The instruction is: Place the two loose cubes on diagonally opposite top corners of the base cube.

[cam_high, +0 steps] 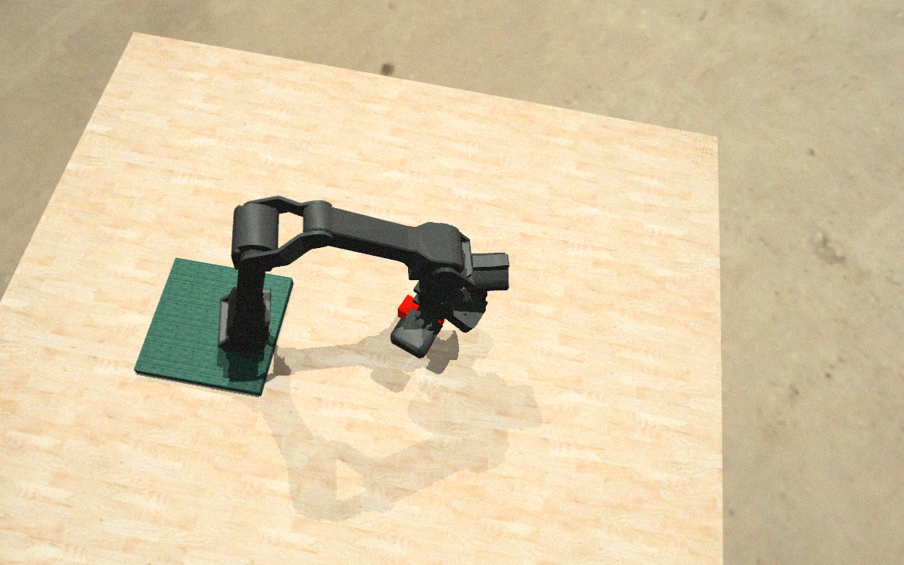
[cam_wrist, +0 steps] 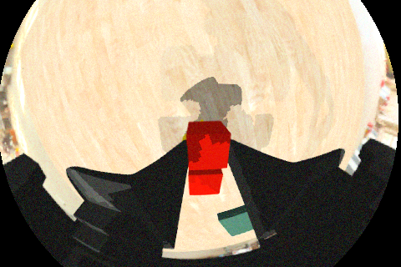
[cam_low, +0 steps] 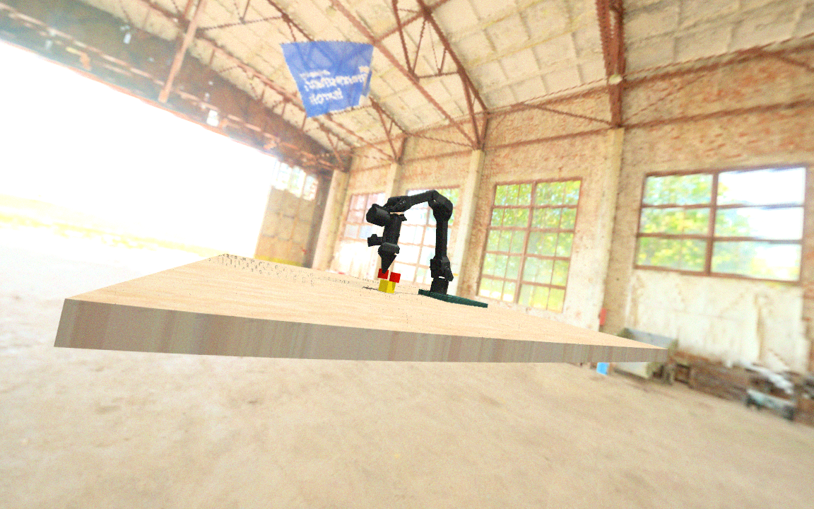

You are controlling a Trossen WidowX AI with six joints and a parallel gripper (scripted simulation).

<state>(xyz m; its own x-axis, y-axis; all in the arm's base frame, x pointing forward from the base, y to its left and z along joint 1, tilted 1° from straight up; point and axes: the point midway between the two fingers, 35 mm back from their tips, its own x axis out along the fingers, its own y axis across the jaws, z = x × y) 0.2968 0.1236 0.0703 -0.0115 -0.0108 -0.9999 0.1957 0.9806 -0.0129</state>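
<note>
Right now the yellow base cube is 2 cm behind my gripper tip, 1 cm to the left of it and 4 cm below it.
</note>
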